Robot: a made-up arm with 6 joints.
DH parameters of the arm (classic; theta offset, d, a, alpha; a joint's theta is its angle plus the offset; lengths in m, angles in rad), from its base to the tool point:
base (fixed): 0 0 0.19 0
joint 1: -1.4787 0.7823 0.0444 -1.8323
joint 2: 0 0.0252 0.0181 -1.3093
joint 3: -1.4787 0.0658 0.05 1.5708
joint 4: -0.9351 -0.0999 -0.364 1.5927
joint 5: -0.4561 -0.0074 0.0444 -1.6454
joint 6: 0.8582 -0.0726 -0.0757 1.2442
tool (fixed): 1.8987 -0.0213 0 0
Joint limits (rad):
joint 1: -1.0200..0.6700
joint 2: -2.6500..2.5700
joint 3: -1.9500..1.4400
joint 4: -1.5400..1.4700
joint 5: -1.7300..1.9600
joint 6: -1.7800..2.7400
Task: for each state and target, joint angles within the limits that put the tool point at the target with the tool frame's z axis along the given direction. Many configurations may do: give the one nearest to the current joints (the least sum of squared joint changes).
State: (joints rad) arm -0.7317 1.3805 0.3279 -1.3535 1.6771 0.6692
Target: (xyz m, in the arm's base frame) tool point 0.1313 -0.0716 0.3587 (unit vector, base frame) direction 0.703 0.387 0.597
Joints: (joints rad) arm -0.7743 0.3516 0.4976 -0.9514 1.2605 0.4795
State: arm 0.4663 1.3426 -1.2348 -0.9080 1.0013 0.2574
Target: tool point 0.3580 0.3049 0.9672 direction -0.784 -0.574 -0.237
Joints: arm 0.3718 1.7656 -1.7613 -1.4156 1.0789 0.7837
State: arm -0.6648 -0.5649 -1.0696 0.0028 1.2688 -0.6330
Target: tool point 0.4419 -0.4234 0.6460 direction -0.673 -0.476 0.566
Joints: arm -0.0472 -1.0020 -0.9860 -0.3600 0.9119 -0.9156
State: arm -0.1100 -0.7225 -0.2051 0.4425 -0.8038 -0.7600
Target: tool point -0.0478 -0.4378 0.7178 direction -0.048 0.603 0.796
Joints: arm -0.2025 -0.7732 -0.4059 0.3652 -0.6317 -0.5820
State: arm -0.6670 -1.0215 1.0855 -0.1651 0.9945 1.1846
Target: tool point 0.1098 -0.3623 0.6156 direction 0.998 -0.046 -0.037
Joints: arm -0.3609 -0.9377 1.1389 -0.8255 1.7269 1.1183
